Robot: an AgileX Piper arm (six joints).
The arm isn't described. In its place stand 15 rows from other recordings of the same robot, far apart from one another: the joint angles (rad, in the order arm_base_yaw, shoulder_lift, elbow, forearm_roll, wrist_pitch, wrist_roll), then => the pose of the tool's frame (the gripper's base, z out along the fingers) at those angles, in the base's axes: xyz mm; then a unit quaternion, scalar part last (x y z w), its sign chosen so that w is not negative.
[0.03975 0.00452 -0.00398 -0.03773 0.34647 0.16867] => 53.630 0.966 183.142 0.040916 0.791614 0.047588 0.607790
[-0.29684 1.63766 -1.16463 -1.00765 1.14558 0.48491] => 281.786 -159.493 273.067 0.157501 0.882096 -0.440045 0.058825
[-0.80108 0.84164 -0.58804 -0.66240 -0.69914 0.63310] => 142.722 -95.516 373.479 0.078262 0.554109 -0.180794 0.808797
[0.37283 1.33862 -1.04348 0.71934 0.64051 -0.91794] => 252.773 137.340 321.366 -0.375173 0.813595 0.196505 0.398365
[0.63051 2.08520 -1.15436 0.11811 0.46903 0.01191] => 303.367 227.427 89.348 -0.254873 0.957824 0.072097 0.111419
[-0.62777 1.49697 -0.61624 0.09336 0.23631 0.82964] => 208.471 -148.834 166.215 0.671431 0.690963 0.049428 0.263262
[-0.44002 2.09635 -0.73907 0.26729 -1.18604 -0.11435] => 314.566 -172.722 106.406 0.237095 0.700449 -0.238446 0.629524
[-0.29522 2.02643 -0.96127 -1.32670 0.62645 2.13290] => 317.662 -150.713 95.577 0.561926 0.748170 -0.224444 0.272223
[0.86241 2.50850 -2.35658 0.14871 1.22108 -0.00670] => 333.781 409.069 178.282 -0.401725 0.901817 0.124908 0.098696
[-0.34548 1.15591 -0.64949 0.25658 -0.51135 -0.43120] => 230.944 -95.131 322.064 0.092695 0.672846 -0.240233 0.693523
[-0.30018 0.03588 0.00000 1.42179 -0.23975 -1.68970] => 47.725 -37.142 214.279 0.096556 0.669445 -0.283336 0.679883
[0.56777 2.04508 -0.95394 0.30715 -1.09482 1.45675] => 353.725 196.609 163.095 0.419840 0.538075 0.597746 0.420606
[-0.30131 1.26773 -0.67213 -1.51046 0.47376 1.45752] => 228.185 -114.311 259.596 0.222450 0.824083 -0.283420 0.437122
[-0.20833 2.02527 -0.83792 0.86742 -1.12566 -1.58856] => 336.407 -135.139 135.433 -0.096387 0.741777 -0.592550 0.298933
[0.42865 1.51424 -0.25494 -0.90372 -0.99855 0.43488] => 159.605 139.019 157.547 -0.415000 0.690172 0.359301 0.471530
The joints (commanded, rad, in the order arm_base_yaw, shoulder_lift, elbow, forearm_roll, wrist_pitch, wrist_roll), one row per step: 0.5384, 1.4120, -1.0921, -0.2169, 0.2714, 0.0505; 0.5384, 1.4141, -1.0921, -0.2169, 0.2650, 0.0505; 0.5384, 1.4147, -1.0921, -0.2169, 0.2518, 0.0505; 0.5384, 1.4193, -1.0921, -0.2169, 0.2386, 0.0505; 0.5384, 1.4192, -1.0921, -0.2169, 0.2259, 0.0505; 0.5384, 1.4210, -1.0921, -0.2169, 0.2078, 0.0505; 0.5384, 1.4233, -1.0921, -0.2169, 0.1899, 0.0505; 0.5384, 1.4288, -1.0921, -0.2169, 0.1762, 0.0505; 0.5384, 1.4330, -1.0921, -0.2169, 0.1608, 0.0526; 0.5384, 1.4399, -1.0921, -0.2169, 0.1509, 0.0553; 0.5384, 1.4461, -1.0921, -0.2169, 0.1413, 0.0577; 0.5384, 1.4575, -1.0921, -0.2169, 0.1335, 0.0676; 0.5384, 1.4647, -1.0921, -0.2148, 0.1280, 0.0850; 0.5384, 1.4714, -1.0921, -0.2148, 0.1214, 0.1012; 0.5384, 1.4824, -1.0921, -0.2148, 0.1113, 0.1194; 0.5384, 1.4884, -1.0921, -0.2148, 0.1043, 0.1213; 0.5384, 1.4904, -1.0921, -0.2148, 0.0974, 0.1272; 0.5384, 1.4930, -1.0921, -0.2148, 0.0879, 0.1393; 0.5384, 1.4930, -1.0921, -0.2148, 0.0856, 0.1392; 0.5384, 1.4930, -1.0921, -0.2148, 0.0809, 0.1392
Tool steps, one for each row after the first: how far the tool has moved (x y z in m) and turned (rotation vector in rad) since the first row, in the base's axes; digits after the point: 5 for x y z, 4 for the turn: 0.00055, 0.00047, -0.00018, 0.0024, -0.0034, 0.0013; 0.00101, 0.00103, 0.00066, 0.0093, -0.0136, 0.0041; 0.00216, 0.00202, 0.00020, 0.0141, -0.0204, 0.0069; 0.00247, 0.00248, 0.00124, 0.0211, -0.0308, 0.0095; 0.00323, 0.00334, 0.00209, 0.0300, -0.0439, 0.0133; 0.00405, 0.00423, 0.00278, 0.0386, -0.0565, 0.0170; 0.00533, 0.00530, 0.00207, 0.0433, -0.0629, 0.0199; 0.00641, 0.00629, 0.00193, 0.0512, -0.0709, 0.0222; 0.00784, 0.00737, 0.00045, 0.0553, -0.0718, 0.0230; 0.00913, 0.00836, -0.00084, 0.0593, -0.0732, 0.0240; 0.01128, 0.00981, -0.00403, 0.0657, -0.0655, 0.0212; 0.01262, 0.01077, -0.00602, 0.0806, -0.0553, 0.0140; 0.01389, 0.01168, -0.00776, 0.0937, -0.0479, 0.0082; 0.01596, 0.01314, -0.01070, 0.1081, -0.0388, 0.0022; 0.01710, 0.01398, -0.01219, 0.1105, -0.0384, 0.0028; 0.01758, 0.01442, -0.01231, 0.1180, -0.0396, 0.0018; 0.01820, 0.01500, -0.01244, 0.1316, -0.0397, -0.0013; 0.01825, 0.01508, -0.01225, 0.1328, -0.0416, -0.0007; 0.01834, 0.01524, -0.01186, 0.1354, -0.0453, 0.0005
